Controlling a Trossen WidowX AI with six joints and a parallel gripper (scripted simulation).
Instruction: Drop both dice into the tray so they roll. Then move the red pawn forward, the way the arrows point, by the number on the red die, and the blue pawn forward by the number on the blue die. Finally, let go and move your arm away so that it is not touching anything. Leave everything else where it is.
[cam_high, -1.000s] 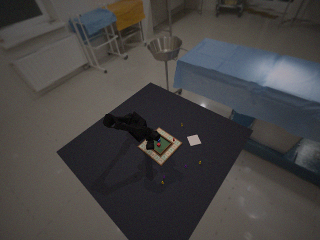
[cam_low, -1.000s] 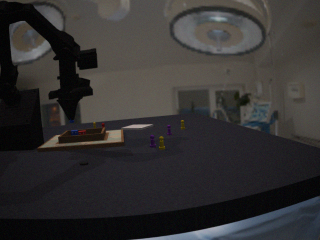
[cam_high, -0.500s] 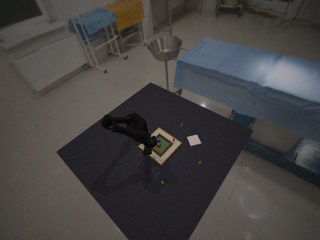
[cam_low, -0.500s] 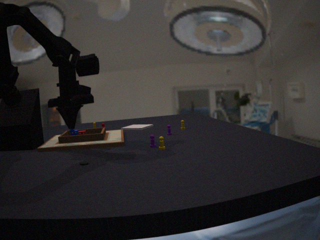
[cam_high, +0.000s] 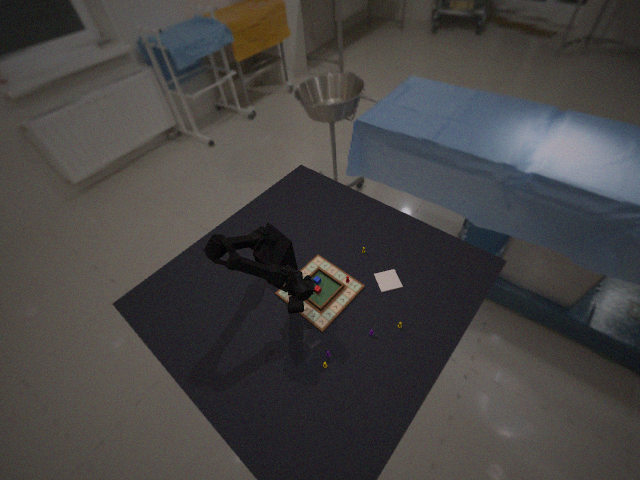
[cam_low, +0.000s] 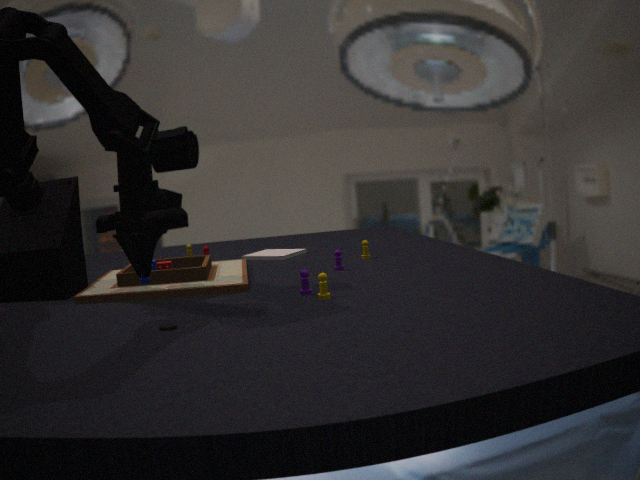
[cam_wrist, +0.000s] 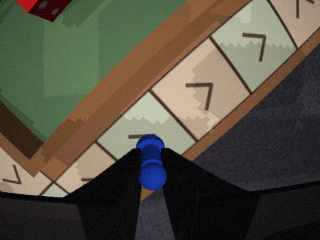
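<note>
Right now the blue pawn is 10 mm above my gripper tip. The rest, counted from my gripper tip: green tray 120 mm to the left, 20 mm below, 10 mm ahead; red pawn 230 mm to the left, 70 mm ahead; small dark disc 210 mm to the right, 80 mm ahead, 30 mm below.
</note>
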